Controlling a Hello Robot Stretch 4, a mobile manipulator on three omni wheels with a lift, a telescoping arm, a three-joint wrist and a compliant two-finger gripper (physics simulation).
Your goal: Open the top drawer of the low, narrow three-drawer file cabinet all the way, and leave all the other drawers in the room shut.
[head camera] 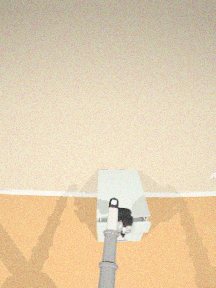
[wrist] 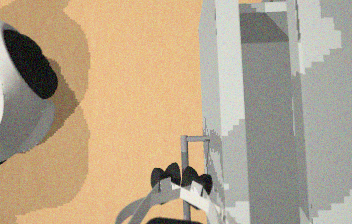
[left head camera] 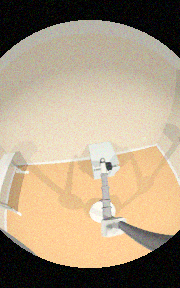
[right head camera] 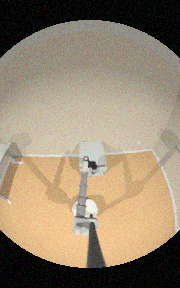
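Seen in the pictures: gripper, between the fingertips: (head camera: 122,234) (wrist: 181,177) (right head camera: 92,172); robot's base, origin of its link: (left head camera: 101,210) (right head camera: 85,208).
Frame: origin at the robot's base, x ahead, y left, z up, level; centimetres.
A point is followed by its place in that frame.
Note:
The low file cabinet (head camera: 117,182) @[x 101.4, y -1.9, z 49.2 cm] (left head camera: 102,149) @[x 100.9, y -6.6, z 49.2 cm] (right head camera: 92,148) @[x 99.8, y -6.9, z 49.3 cm] (wrist: 330,110) @[x 68.1, y -1.2, z 49.2 cm] is pale grey and stands against the wall. Its top drawer (head camera: 142,229) @[x 64.2, y -24.8, z 38.1 cm] (wrist: 231,75) @[x 61.7, y 1.0, z 47.4 cm] is pulled partly out. In the wrist view the dark inside shows between the drawer front and the cabinet body. The grey bar handle (wrist: 184,150) @[x 58.9, y -5.9, z 40.2 cm] sticks out from the drawer front. My gripper (wrist: 181,177) @[x 58.9, y -9.1, z 38.7 cm] is shut on this handle, with one black fingertip pair on each side of the bar. The lower drawers are hidden below the top one. In the head camera view the fingers are small and partly hidden by the wrist.
My grey arm (head camera: 109,252) @[x 32.1, y 0.0, z 80.5 cm] (left head camera: 105,190) @[x 23.8, y -0.2, z 80.8 cm] (right head camera: 82,187) @[x 25.0, y -0.1, z 80.8 cm] reaches to the cabinet from my round white base (left head camera: 95,212) @[x -1.1, y 10.5, z 18.7 cm] (right head camera: 91,205) @[x 7.7, y -10.1, z 18.7 cm]. A white piece of furniture (left head camera: 6,172) (right head camera: 3,152) @[x 66.4, y 274.4, z 28.9 cm] stands at the left. A rounded white and black part (wrist: 25,112) @[x 20.4, y -4.0, z 13.2 cm] shows at the left of the wrist view.

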